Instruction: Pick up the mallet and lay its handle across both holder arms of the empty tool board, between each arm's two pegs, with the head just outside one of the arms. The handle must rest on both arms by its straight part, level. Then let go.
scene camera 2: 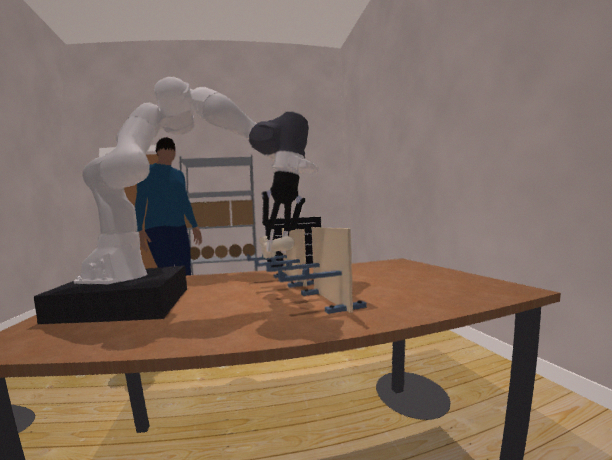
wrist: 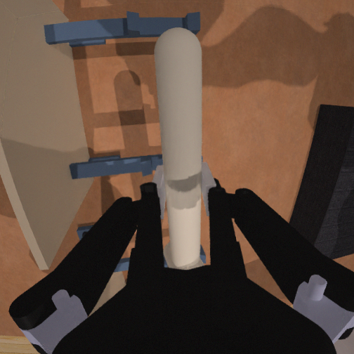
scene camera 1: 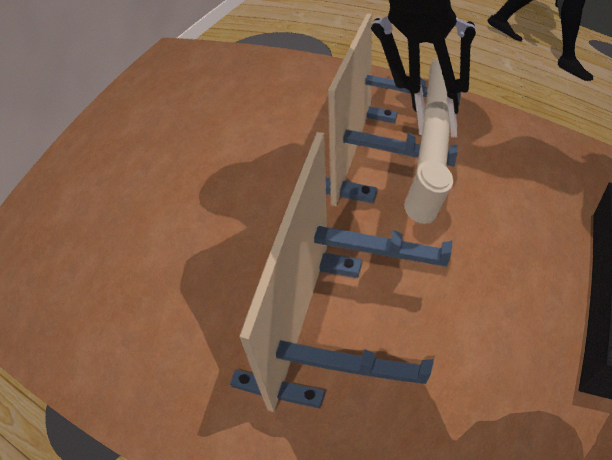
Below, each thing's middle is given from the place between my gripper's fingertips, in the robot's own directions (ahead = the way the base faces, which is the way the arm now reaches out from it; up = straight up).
I see the cream mallet (scene camera 1: 433, 180) 1 cm to the left of my hand and 1 cm above it.
